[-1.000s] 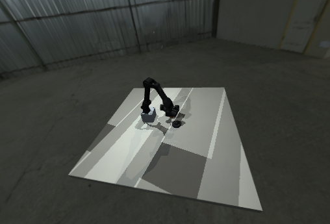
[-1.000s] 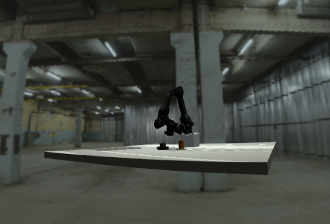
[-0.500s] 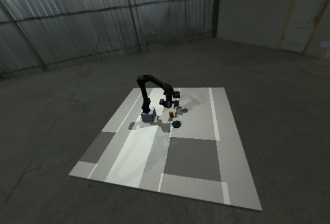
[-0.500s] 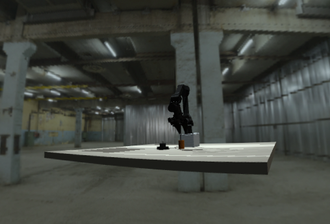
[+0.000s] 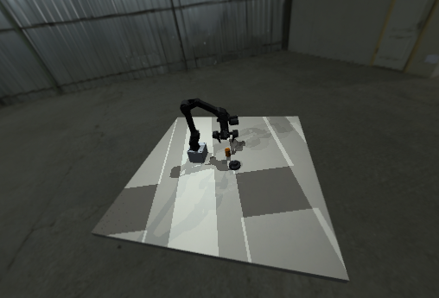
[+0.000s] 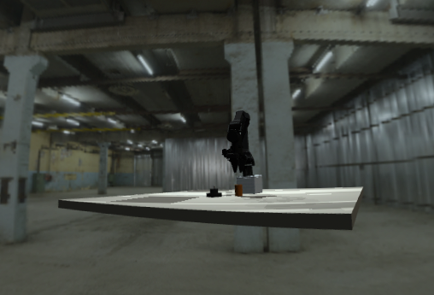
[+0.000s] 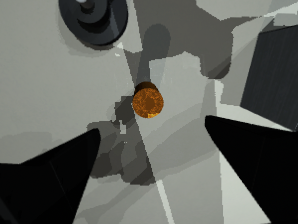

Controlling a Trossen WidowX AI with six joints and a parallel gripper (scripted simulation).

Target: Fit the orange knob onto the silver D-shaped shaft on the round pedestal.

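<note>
Now: gripper tip 80 mm above the orange knob. The rest, counted from my gripper tip: dark round pedestal (100 mm to the right, 90 mm below, 90 mm ahead).
</note>
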